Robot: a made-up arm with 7 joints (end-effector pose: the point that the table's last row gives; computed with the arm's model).
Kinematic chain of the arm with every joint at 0, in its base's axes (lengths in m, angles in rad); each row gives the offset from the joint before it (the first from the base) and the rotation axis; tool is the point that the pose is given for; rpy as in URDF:
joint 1: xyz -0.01 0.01 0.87 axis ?
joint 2: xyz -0.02 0 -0.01 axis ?
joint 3: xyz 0 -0.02 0.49 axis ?
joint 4: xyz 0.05 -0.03 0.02 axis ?
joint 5: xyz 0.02 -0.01 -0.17 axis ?
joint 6: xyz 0 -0.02 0.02 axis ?
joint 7: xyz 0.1 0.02 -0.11 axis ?
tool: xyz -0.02 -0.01 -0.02 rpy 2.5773 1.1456 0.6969
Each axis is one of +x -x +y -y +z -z.
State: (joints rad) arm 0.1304 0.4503 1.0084 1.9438 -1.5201 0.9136 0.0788
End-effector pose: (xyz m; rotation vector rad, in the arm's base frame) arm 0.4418 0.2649 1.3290 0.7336 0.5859 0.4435
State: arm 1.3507 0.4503 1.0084 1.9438 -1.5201 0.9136 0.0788
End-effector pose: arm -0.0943 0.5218 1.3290 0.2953 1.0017 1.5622
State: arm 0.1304 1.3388 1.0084 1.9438 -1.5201 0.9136 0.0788
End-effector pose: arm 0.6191 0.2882 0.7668 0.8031 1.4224 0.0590
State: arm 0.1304 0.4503 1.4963 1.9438 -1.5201 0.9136 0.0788
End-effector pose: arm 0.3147 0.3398 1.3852 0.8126 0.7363 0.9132
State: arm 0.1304 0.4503 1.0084 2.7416 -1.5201 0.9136 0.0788
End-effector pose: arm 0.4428 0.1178 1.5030 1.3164 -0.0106 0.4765
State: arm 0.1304 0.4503 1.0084 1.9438 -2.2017 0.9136 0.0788
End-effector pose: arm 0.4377 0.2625 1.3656 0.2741 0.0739 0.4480
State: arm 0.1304 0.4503 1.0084 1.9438 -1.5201 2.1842 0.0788
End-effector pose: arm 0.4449 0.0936 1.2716 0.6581 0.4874 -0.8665
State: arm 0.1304 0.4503 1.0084 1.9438 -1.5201 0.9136 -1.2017
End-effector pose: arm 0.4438 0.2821 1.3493 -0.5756 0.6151 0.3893
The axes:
joint 1: +z
joint 2: +y
joint 3: +z
joint 4: -y
joint 5: -z
joint 6: +y
joint 7: -z

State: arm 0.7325 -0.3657 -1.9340 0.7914 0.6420 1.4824 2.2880
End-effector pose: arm 0.0323 -0.2479 1.1109 0.0101 0.7880 1.1849
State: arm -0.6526 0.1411 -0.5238 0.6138 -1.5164 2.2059 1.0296
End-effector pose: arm -0.1213 -0.2207 1.2507 -0.3709 -0.3732 -2.7014
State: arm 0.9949 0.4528 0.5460 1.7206 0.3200 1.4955 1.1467
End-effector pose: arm 0.0871 0.4313 1.1580 1.2675 1.5864 -1.3947
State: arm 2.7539 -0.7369 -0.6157 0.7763 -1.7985 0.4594 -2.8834
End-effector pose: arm 0.0916 0.1550 1.2261 -1.9847 -1.7676 0.6099
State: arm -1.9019 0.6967 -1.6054 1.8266 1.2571 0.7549 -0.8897
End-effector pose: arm -0.4651 -0.1746 1.3319 0.7745 -2.0356 -1.9104
